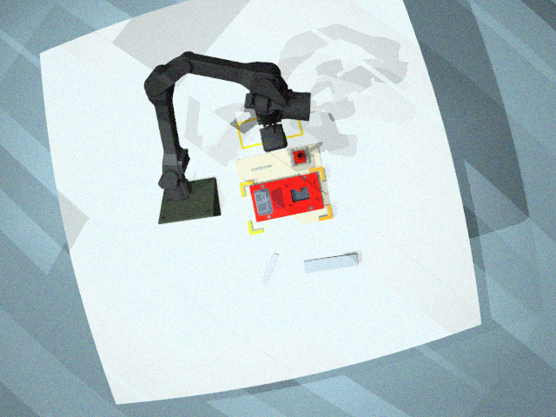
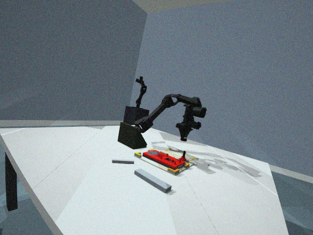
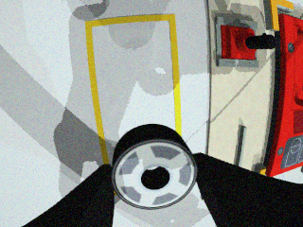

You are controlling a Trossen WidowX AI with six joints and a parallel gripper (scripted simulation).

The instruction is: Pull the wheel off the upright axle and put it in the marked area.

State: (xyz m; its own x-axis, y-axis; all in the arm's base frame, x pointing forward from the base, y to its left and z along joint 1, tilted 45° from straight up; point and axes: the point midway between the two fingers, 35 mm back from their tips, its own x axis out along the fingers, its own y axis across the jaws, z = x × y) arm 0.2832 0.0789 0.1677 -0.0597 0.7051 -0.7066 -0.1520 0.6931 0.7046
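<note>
Now: the upright axle 9 cm to the right of my gripper tip, 8 cm ahead of it and 7 cm below it. From my gripper tip the other things lie so: grey spoked wheel right at my gripper tip; then long grey bar 42 cm to the right, 15 cm ahead, 9 cm below; then thin grey strip 42 cm to the right, 9 cm below, 4 cm behind.
</note>
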